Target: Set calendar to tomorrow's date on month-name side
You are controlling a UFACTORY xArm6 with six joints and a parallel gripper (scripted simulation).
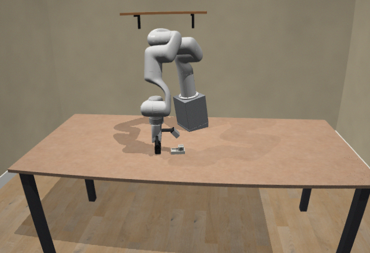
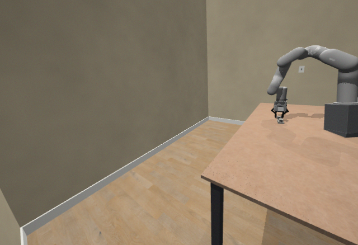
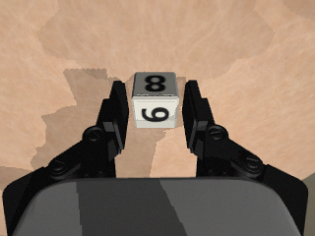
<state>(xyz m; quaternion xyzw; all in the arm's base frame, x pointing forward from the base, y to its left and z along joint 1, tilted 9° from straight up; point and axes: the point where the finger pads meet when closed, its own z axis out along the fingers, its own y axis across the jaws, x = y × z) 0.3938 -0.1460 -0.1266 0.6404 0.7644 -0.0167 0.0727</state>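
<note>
My hand is 100 mm to the right of the calendar tray, 20 mm past it and 20 mm above it.
</note>
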